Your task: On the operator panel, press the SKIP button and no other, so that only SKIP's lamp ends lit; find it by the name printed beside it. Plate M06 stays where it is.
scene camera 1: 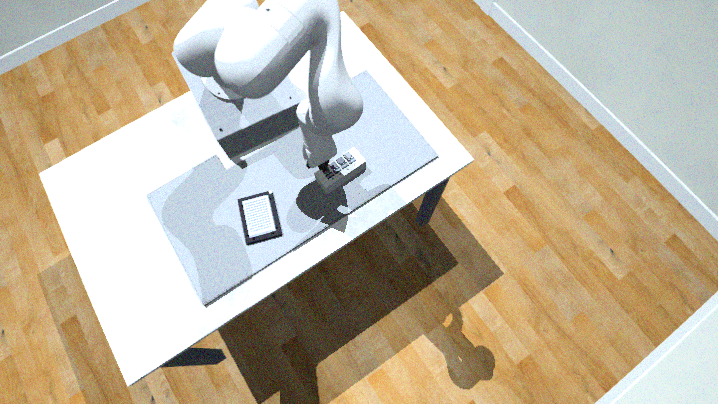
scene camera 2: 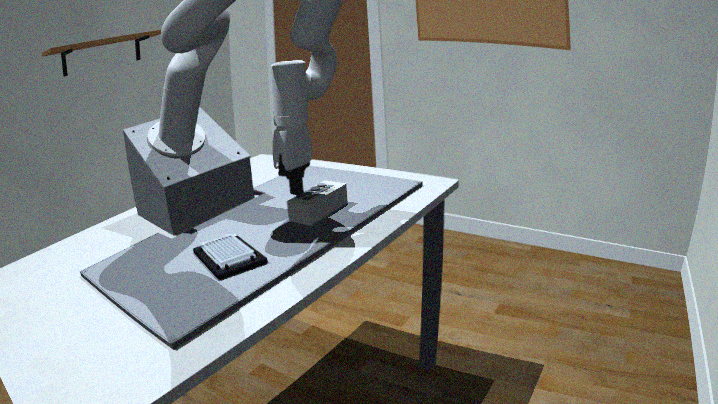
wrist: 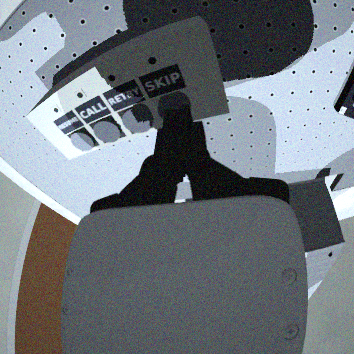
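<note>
The operator panel (scene camera 1: 346,179) (scene camera 2: 312,208) (wrist: 202,70) is a box on the grey perforated board. In the wrist view, the SKIP label (wrist: 162,81) is readable at the end of the button row, beside RETRY, CALL and a blurred fourth label. My gripper (scene camera 1: 326,170) (scene camera 2: 297,193) (wrist: 182,122) is shut and empty, its tips over the lower part of the SKIP button (wrist: 173,99); contact cannot be told. SKIP's lamp (wrist: 152,60) looks dark, as do the others. A white plate (scene camera 1: 259,216) (scene camera 2: 228,251) lies in a black holder; no M06 marking is readable.
The RETRY button (wrist: 137,119) is close beside the fingers, with the CALL button (wrist: 107,131) beyond it. The grey robot base (scene camera 2: 210,193) stands behind the board (scene camera 1: 401,135) (scene camera 2: 175,321) on the white table (scene camera 1: 90,216) (scene camera 2: 60,311).
</note>
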